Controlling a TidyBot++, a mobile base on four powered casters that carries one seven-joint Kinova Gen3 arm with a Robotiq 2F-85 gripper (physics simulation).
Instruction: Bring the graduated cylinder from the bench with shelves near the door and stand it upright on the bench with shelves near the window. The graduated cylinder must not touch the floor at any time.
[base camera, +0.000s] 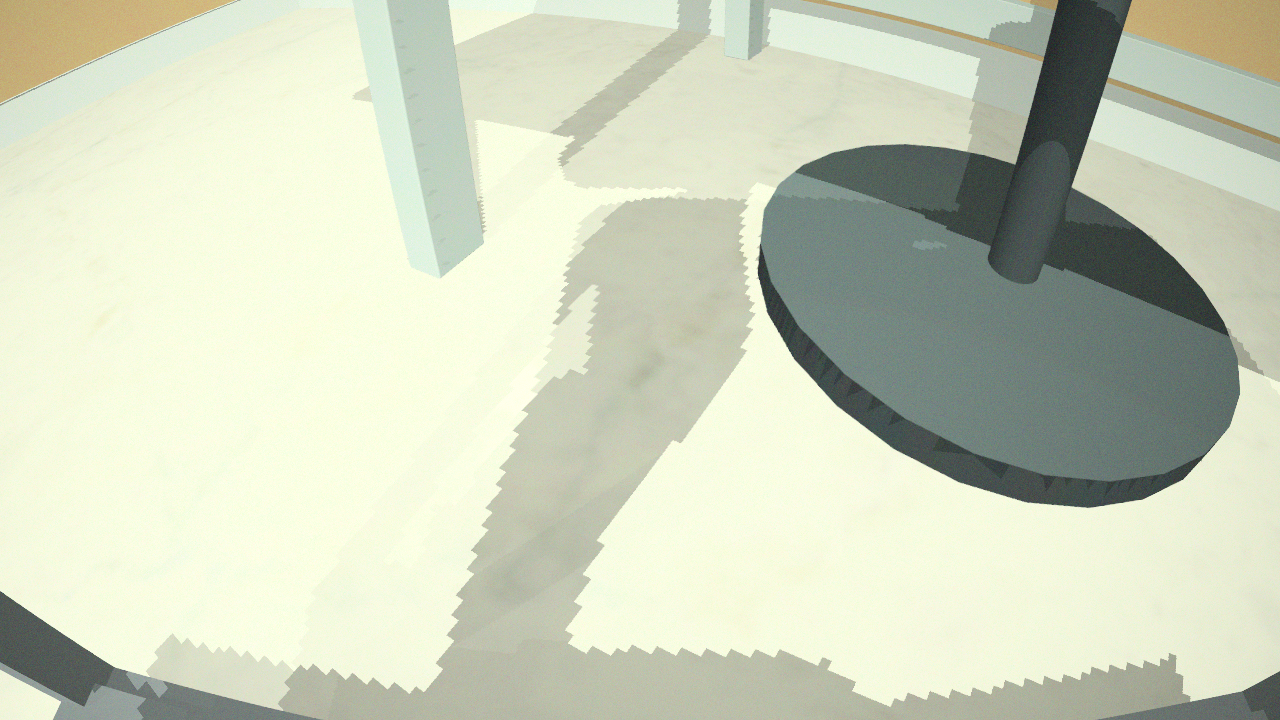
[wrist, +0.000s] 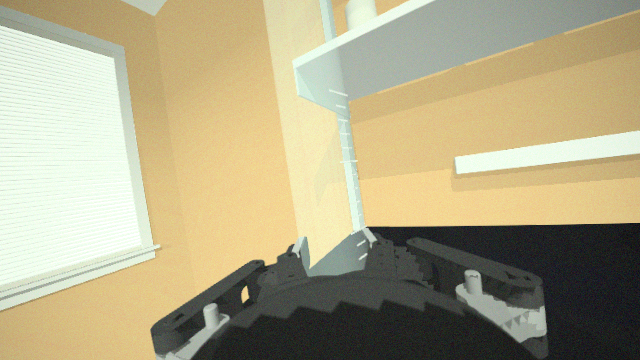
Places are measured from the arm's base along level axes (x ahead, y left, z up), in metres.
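Pixels of known places: gripper, fingertip midpoint: (wrist: 334, 244).
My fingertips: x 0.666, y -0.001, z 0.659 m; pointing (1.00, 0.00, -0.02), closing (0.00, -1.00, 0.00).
Ahead of a thing's pixels: the offset from my fingertips to its top centre. "spot": to the spot under its first point. Level surfaces: height alone.
My gripper (wrist: 334, 244) is shut on the clear graduated cylinder @(spot: 0.056 m back, 0.001 m left, 0.063 m up) (wrist: 320, 165) in the wrist view. The cylinder rises from between the fingertips, nearly upright with a slight lean in the picture, with white marks along its right side. Its upper part overlaps the left end of a white shelf @(0.296 m up) (wrist: 450, 45) in the picture; whether they touch cannot be told. Its foot is hidden. A bench with a black top @(0.141 m down) (wrist: 590, 280) shows at the lower right, behind the gripper. In the base camera view, neither the gripper nor the cylinder shows.
A window @(spot: 0.771 m ahead, 1.299 m left, 0.379 m up) (wrist: 65, 150) is on the left wall. A white bottle @(spot: 0.297 m ahead, 0.136 m right, 0.407 m up) (wrist: 361, 15) stands on the shelf, and a white bar (wrist: 545, 154) is on the wall below it. In the base camera view, a pale leg @(spot: 0.116 m back, 0.197 m left, 0.920 m down) (base camera: 416, 134) stands left and a round dark pedestal base @(0.124 m back, 0.291 m right, 1.026 m down) (base camera: 966, 358) right.
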